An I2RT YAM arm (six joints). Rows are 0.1 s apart.
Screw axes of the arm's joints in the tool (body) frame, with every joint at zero. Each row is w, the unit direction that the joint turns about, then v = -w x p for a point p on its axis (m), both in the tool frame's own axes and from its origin. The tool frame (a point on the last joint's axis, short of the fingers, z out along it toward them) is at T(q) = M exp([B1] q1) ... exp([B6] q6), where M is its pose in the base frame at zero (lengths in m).
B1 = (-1, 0, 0, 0, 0.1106, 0)
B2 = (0, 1, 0, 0.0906, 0, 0.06)
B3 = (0, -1, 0, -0.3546, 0, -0.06)
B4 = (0, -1, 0, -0.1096, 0, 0)
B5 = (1, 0, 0, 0, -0.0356, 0)
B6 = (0, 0, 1, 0, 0, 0)
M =
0 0 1 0.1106
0 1 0 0
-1 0 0 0.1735
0 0 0 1
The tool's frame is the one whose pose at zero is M.
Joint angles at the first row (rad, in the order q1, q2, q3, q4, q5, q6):
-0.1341, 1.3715, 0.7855, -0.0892, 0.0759, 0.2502
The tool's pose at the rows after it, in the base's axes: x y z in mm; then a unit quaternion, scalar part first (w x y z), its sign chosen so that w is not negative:
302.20 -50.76 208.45 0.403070 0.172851 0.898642 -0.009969
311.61 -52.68 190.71 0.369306 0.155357 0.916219 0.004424
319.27 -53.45 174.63 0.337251 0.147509 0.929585 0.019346
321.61 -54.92 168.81 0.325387 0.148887 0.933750 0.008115
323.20 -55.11 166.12 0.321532 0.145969 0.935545 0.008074
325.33 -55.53 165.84 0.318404 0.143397 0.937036 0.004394
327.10 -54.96 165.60 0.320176 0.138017 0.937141 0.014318
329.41 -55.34 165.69 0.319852 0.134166 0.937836 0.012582
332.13 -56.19 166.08 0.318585 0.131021 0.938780 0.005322
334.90 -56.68 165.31 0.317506 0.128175 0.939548 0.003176
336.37 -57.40 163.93 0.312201 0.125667 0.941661 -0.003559
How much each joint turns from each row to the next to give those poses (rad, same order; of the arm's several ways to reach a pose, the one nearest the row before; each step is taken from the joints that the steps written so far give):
-0.0278, 0.0906, 0.0567, -0.0324, -0.0369, -0.0492
-0.0065, 0.0798, 0.0215, -0.0145, -0.0475, -0.0301
-0.0024, 0.0713, 0.0226, -0.0198, -0.0365, -0.0109
-0.0009, 0.0254, 0.0087, -0.0086, 0.0213, -0.0073
0.0000, 0.0128, 0.0042, 0.0004, -0.0019, -0.0061
0.0005, 0.0096, 0.0114, -0.0083, 0.0056, -0.0074
0.0002, 0.0059, 0.0043, 0.0050, -0.0222, -0.0035
0.0002, 0.0084, 0.0101, -0.0025, 0.0009, -0.0084
0.0001, 0.0098, 0.0136, -0.0064, 0.0119, -0.0108
0.0002, 0.0120, 0.0109, -0.0012, 0.0024, -0.0068
-0.0002, 0.0103, 0.0089, -0.0094, 0.0112, -0.0098

